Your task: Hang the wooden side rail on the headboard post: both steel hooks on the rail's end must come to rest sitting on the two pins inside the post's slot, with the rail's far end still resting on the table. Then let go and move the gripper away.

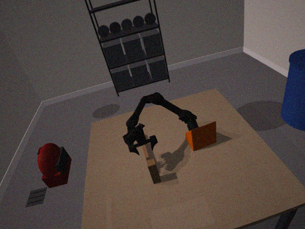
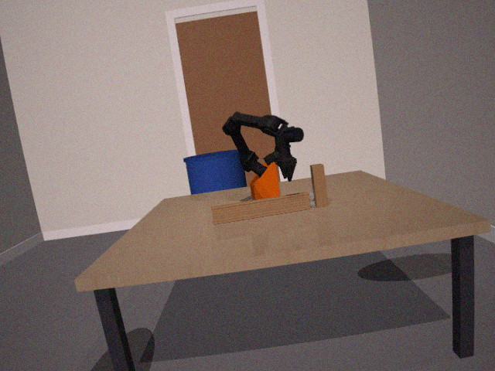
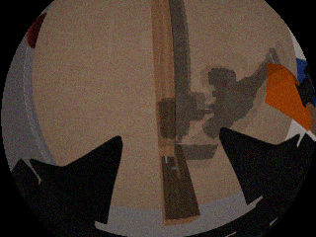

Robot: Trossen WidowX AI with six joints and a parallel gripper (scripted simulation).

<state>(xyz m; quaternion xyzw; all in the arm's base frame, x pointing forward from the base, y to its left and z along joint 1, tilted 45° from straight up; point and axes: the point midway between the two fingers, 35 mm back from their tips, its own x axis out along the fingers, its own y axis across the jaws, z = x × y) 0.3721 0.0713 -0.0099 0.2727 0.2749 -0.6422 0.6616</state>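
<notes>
Right now the headboard post is 130 mm to the left of my gripper tip, 50 mm below it and 10 mm behind it.
</notes>
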